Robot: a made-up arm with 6 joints.
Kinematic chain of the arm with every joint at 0, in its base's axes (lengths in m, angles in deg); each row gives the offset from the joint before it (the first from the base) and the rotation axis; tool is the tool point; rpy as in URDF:
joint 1: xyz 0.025 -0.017 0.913 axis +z
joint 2: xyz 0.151 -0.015 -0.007 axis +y
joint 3: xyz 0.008 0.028 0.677 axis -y
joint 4: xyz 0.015 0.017 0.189 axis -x
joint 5: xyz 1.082 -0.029 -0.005 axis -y
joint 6: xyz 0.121 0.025 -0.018 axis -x
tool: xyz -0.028 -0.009 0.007 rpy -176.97 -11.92 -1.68
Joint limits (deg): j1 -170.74..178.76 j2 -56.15..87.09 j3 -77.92..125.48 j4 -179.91..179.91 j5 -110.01..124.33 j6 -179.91..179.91
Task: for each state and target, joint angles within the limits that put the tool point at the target. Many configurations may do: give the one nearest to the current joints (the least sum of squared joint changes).
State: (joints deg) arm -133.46 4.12 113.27 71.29 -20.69 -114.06
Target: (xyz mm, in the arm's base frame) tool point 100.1 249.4 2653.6
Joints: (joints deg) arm -113.96 5.08 111.27 72.31 -25.18 -113.99
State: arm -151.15 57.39 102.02 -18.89 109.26 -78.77
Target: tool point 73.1 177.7 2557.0
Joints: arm -112.16 14.34 118.76 -31.77 105.65 -78.20
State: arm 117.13 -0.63 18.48 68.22 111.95 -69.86
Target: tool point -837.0 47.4 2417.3
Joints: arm 168.40 -3.49 32.88 69.34 108.28 -70.38
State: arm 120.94 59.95 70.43 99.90 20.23 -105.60
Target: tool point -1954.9 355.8 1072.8
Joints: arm 168.33 74.16 64.33 100.08 22.29 -105.51
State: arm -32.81 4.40 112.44 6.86 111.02 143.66
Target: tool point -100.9 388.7 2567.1
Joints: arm -64.90 -2.72 102.26 13.45 103.90 144.52
